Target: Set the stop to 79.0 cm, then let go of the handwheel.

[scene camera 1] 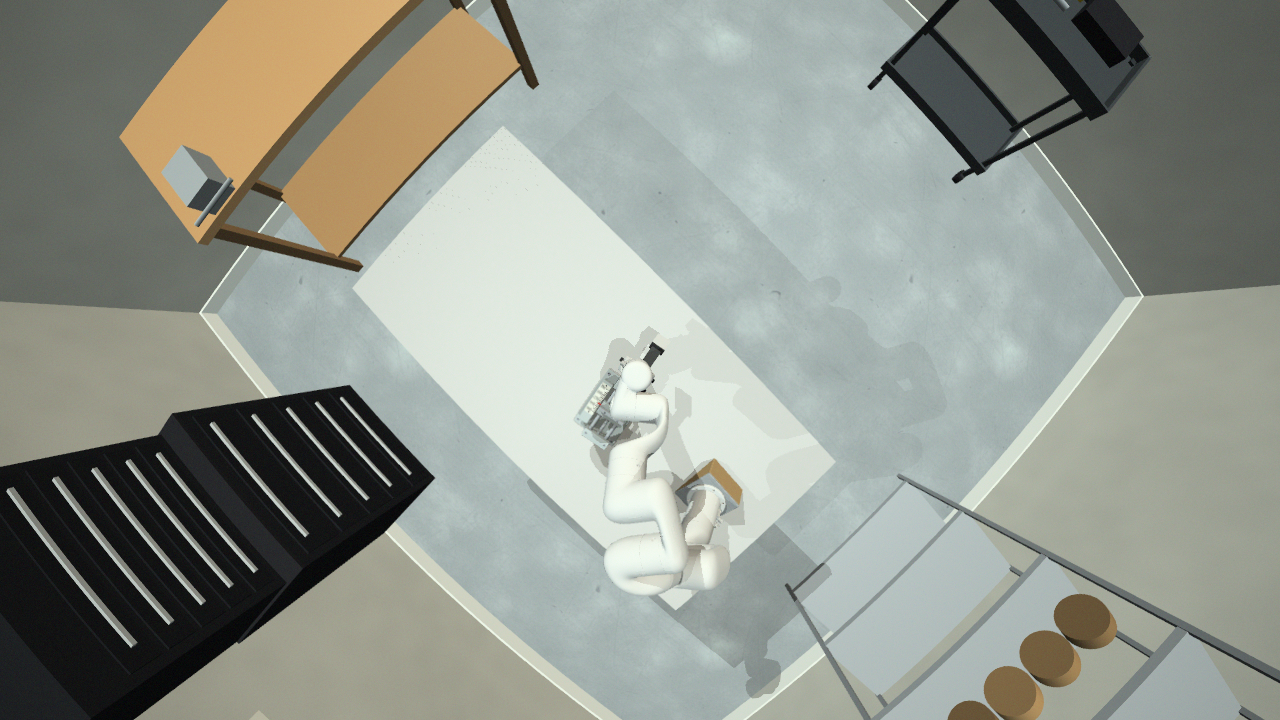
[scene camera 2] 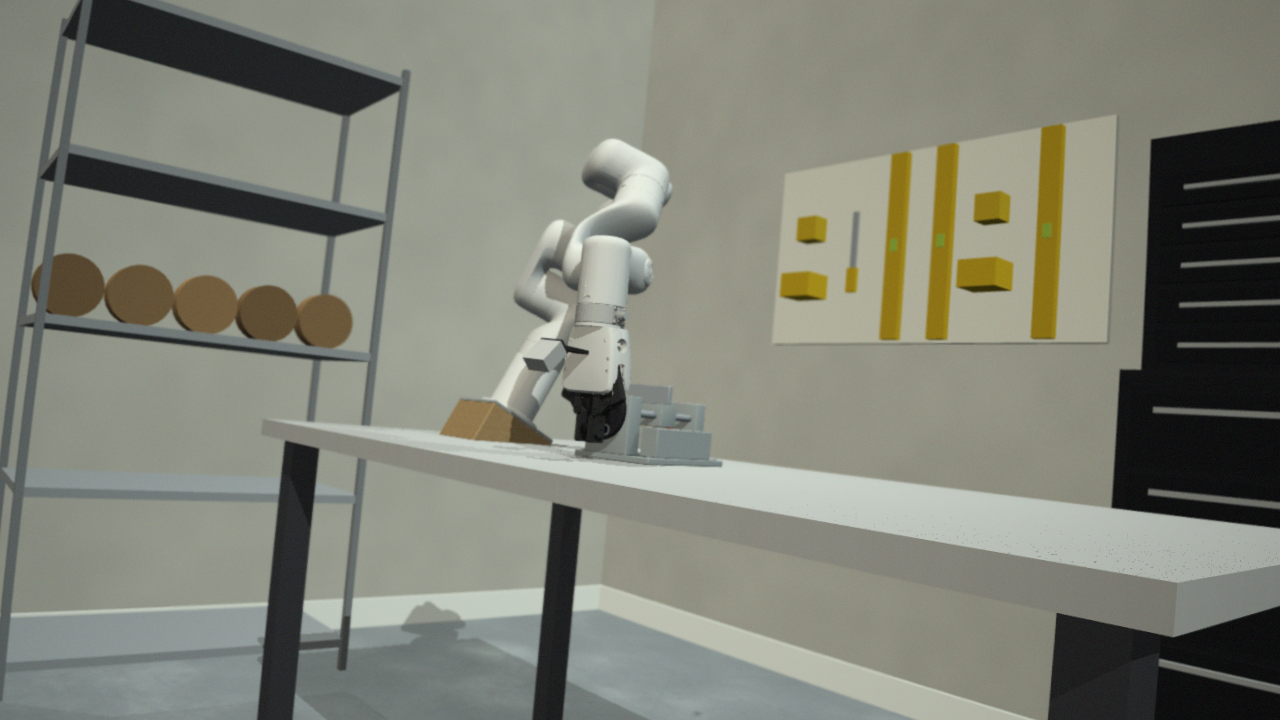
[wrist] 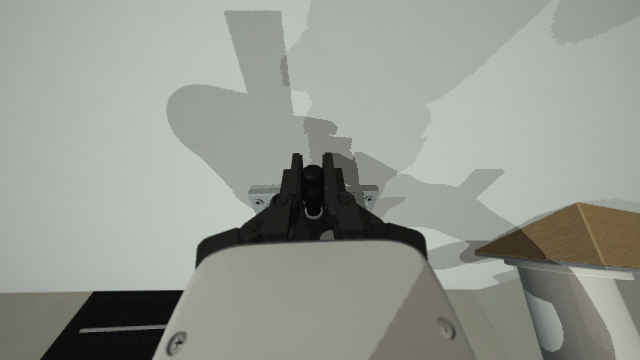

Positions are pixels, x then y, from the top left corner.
Labels:
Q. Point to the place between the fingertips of my gripper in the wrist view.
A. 312,166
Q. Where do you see a black handwheel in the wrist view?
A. At 313,225

